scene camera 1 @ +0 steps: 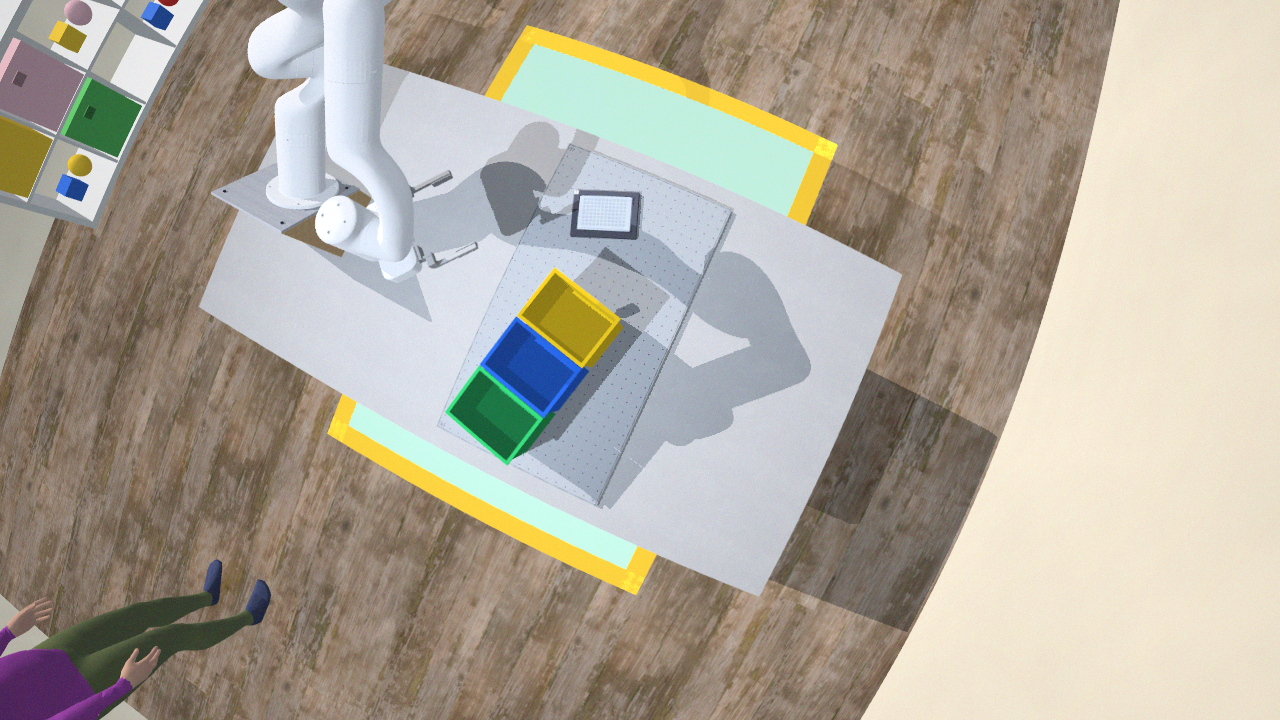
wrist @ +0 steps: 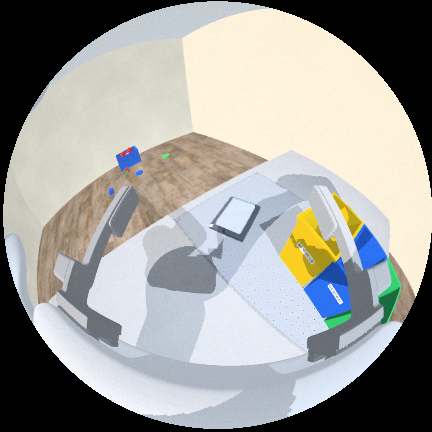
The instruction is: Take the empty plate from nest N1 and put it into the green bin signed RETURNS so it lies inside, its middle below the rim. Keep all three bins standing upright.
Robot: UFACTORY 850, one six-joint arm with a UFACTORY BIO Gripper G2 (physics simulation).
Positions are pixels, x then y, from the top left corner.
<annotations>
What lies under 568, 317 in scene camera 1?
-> A yellow bin.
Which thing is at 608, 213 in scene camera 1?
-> A pale plate.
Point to a blue bin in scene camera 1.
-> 537, 372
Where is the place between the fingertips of the gripper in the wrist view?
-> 221, 188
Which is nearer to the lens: the pale plate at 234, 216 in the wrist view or the blue bin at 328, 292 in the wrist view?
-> The blue bin.
</annotations>
